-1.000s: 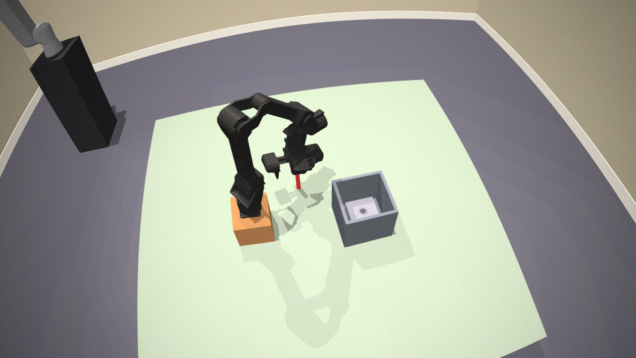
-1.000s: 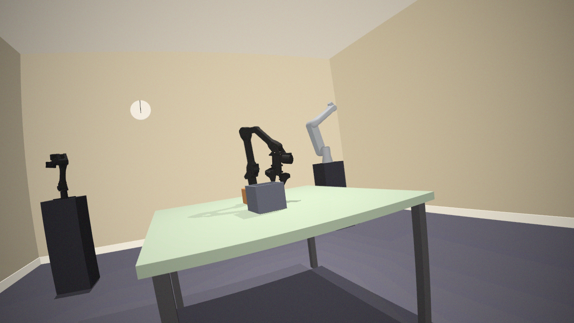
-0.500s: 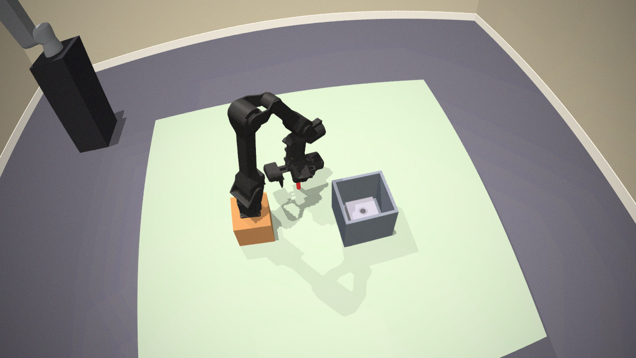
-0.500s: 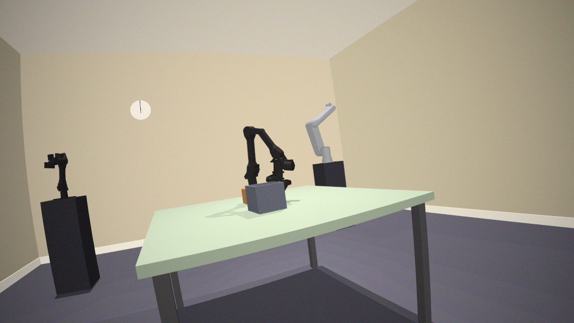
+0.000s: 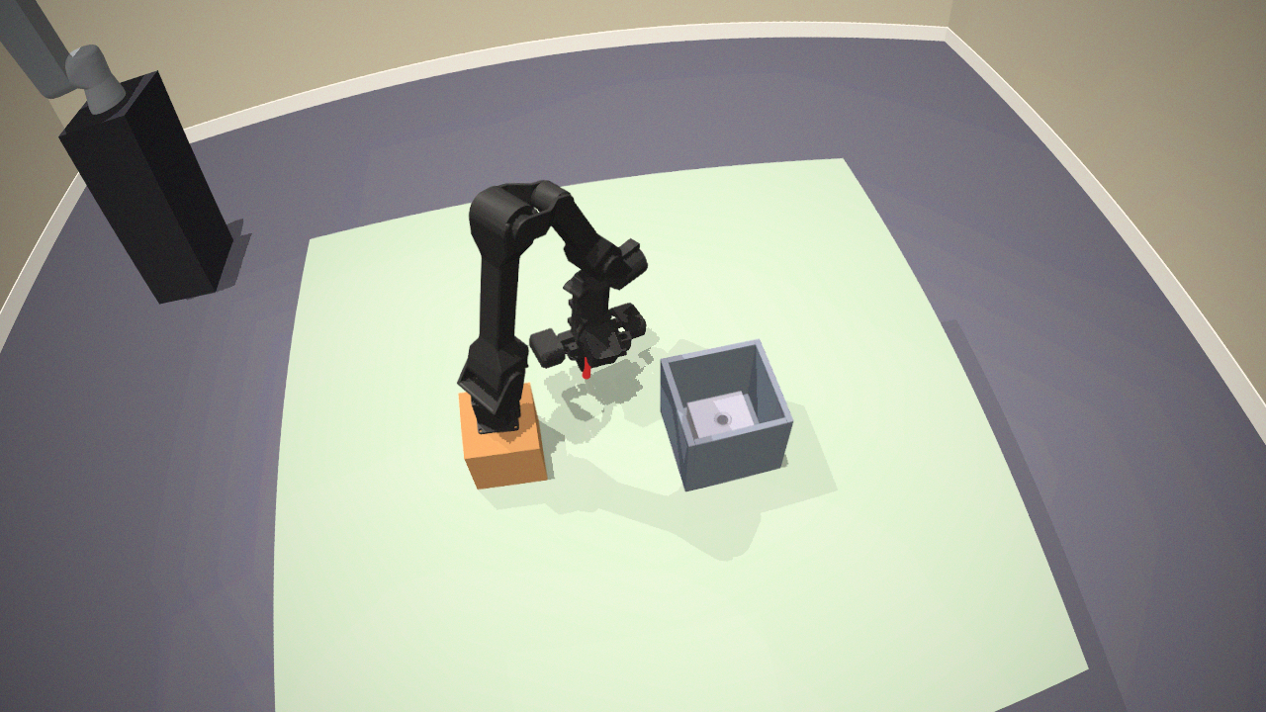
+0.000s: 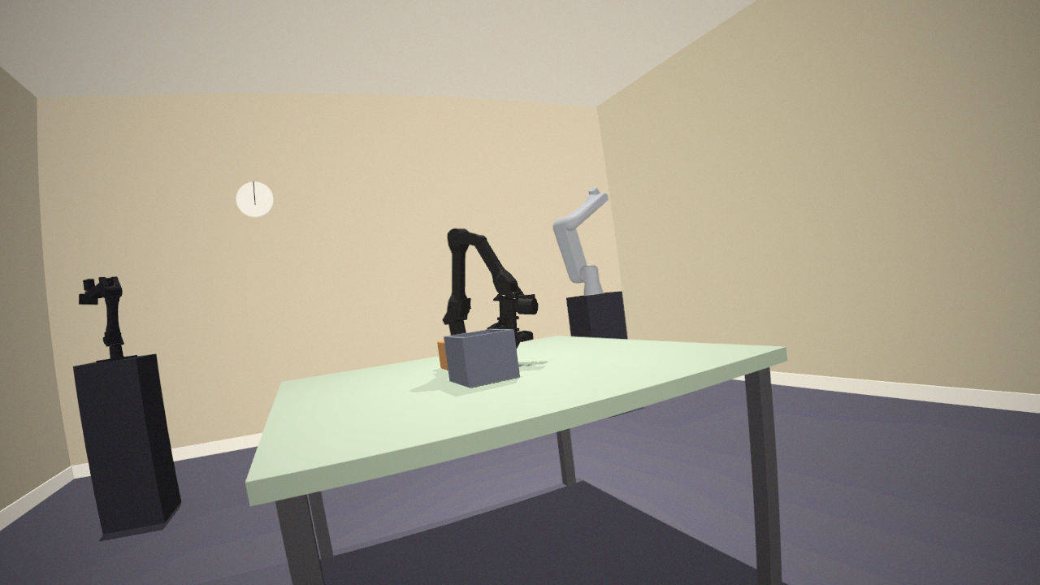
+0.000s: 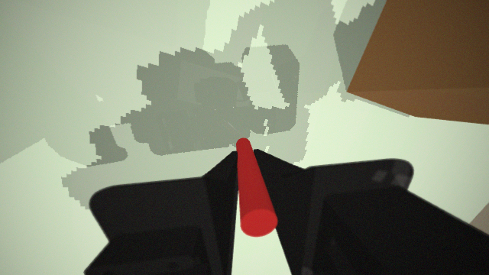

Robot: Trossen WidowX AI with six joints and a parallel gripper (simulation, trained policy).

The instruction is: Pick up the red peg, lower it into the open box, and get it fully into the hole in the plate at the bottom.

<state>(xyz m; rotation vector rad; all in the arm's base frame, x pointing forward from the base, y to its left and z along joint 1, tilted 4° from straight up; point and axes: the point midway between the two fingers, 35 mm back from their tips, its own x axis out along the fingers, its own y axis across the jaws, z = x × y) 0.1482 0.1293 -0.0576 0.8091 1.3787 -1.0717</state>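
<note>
Now: gripper tip 200 mm short of the pale plate, 160 mm to the left of it and 30 mm below it. Round my gripper tip: red peg 20 mm above.
</note>
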